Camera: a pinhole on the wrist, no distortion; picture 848 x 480 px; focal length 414.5 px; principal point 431.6 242.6 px. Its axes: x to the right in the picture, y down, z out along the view. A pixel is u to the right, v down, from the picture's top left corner.
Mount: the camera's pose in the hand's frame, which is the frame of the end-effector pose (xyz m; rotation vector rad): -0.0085 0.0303 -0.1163 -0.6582 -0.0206 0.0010
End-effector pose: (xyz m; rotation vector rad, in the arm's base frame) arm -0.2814 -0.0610 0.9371 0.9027 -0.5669 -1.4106
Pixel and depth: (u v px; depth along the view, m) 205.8 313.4 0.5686
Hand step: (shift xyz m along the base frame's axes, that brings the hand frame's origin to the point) 0.0125 0.2362 0.5734
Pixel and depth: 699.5 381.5 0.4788
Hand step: 0.1629 -0.3522 0.4105
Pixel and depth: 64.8 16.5 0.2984
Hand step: -0.1560 0.2254 0.2356
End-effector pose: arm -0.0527 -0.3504 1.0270 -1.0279 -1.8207 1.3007
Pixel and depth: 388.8 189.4 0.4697
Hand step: -0.1598 -0.1321 -0.3448
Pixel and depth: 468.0 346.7 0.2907
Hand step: -0.0073 0.0320 -0.2733
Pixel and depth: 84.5 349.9 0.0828
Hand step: 0.1141 -0.0228 -0.0805
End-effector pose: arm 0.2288 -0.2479 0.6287 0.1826 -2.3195 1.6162
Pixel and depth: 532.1 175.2 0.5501
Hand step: -0.2559 -0.2365 -0.3479
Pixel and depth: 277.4 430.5 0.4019
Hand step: 0.0244 0.0564 -0.4546
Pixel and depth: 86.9 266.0 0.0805
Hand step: 0.0599 0.0768 -0.0805
